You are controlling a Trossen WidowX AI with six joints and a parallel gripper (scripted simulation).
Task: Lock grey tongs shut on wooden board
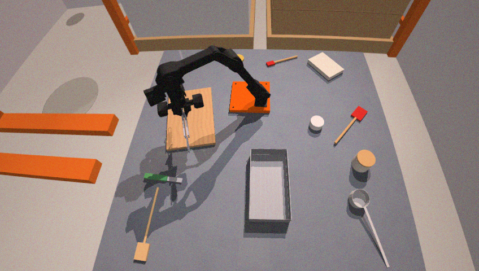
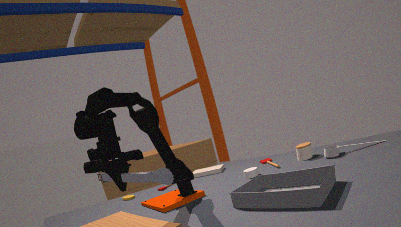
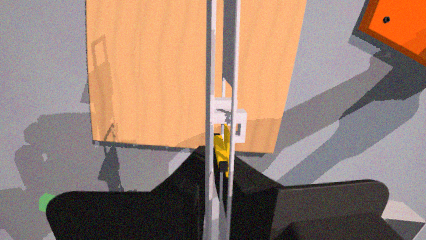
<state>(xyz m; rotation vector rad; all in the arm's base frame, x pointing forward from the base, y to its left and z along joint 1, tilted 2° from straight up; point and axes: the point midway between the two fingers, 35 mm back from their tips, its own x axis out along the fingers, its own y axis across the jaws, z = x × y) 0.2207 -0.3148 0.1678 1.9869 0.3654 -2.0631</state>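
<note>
Now: the yellow part 2 cm behind my gripper tip, 1 cm to the right of it and 4 cm above it. Also, from my gripper tip: roasting tin 22 cm ahead, 38 cm to the left, 13 cm below; wooden board 10 cm behind, 4 cm to the right, 15 cm below; green-handled tool 24 cm ahead, 8 cm to the right, 15 cm below.
</note>
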